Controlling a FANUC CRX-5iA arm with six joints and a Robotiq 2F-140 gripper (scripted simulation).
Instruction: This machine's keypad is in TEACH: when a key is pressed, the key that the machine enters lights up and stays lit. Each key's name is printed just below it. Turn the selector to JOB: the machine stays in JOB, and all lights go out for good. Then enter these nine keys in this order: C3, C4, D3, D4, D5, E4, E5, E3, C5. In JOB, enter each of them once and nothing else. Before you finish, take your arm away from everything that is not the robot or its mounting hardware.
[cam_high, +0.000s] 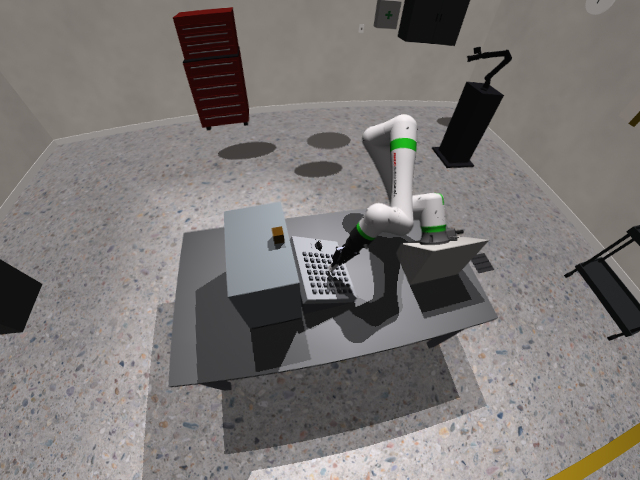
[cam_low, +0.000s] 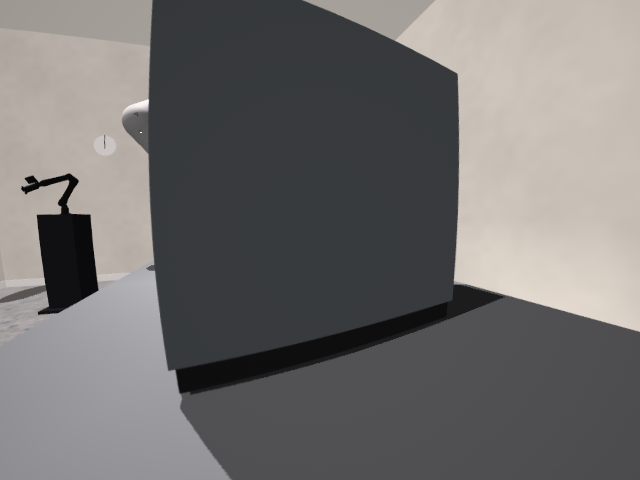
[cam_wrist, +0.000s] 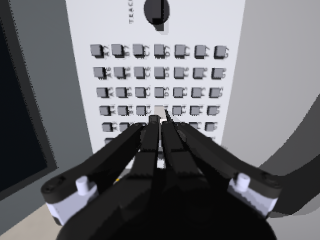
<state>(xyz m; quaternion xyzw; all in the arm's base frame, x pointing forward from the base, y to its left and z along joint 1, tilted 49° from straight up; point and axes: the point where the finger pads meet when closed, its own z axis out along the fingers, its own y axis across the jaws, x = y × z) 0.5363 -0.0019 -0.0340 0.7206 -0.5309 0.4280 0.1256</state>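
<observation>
Now: the key 5 cm below my hand, 4 cm to the left of it and 2 cm ahead of it. The rest, counted from my hand: white keypad panel: 9 cm below, 5 cm ahead, 4 cm to the right; black selector knob: 16 cm to the right, 4 cm below, 4 cm ahead.
</observation>
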